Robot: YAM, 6 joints.
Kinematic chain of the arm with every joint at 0, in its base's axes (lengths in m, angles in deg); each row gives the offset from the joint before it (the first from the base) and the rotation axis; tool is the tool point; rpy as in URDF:
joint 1: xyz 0 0 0.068 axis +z
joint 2: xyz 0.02 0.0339 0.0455 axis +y
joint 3: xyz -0.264 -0.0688 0 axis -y
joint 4: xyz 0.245 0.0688 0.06 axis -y
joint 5: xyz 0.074 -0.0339 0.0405 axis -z
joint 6: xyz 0.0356 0 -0.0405 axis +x
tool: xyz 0 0 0 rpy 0 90 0
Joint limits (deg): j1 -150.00..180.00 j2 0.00..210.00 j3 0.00..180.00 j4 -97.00..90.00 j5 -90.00..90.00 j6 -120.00..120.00
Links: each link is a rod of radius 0.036 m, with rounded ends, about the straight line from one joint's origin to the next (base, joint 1, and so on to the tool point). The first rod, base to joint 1, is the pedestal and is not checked.
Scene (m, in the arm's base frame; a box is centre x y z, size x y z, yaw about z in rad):
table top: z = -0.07
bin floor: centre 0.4 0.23 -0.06 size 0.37 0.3 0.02 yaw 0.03
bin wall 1: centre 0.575 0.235 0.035 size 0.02 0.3 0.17 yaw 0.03
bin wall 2: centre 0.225 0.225 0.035 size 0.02 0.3 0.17 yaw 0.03
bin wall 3: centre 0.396 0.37 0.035 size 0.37 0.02 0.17 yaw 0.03
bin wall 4: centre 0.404 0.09 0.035 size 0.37 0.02 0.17 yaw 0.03
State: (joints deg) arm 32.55 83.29 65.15 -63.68 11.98 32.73
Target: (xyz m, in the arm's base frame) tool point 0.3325 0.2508 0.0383
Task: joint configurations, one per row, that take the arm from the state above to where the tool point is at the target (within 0.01 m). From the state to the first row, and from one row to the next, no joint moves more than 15 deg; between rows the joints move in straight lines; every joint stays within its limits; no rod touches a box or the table.
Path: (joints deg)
1: 33.89 96.56 70.51 -57.64 11.61 32.73
2: 35.23 109.83 75.87 -51.59 11.23 32.73
3: 36.58 123.10 81.22 -45.55 10.86 32.73
4: 37.92 136.37 86.58 -39.50 10.49 32.73

